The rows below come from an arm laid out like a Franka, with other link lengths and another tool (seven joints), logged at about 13 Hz.
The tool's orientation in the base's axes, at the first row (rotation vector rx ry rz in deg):
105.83 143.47 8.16
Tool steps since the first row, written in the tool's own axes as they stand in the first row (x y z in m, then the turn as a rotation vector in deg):
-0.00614 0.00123 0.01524 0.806 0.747 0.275
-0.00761 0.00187 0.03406 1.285 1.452 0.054
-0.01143 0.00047 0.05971 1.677 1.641 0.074
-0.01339 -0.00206 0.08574 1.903 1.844 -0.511
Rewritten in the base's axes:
0.00415 -0.00462 -0.01526 0.493 1.004 -0.181
0.00662 -0.00475 -0.03399 1.005 1.655 0.118
0.00836 -0.00733 -0.05977 1.071 2.085 0.128
0.00850 -0.00844 -0.08597 1.153 2.327 0.736

